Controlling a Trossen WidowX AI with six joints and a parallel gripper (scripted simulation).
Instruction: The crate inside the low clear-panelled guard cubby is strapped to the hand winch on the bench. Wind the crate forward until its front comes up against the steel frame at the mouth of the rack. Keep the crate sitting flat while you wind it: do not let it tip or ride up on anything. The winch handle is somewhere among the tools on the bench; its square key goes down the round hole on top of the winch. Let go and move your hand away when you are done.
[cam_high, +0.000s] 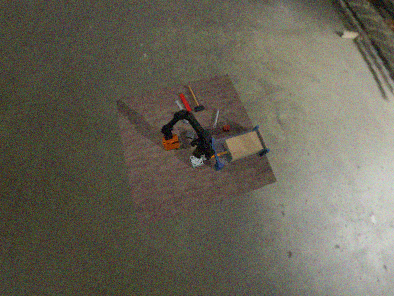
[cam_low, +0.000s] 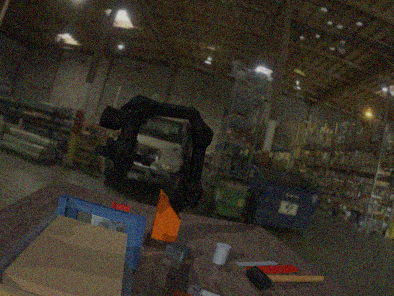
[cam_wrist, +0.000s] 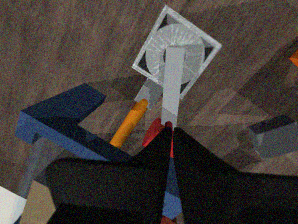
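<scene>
The red knob lies 9 cm below my gripper tip, 5 cm ahead of it and 3 cm to the left of it. Also, from my gripper tip: blue steel frame (12 cm ahead, 11 cm below, 3 cm to the right); then winch (19 cm below, 6 cm behind, 3 cm to the right); then winch handle (12 cm below, 1 cm to the left, 1 cm ahead).
</scene>
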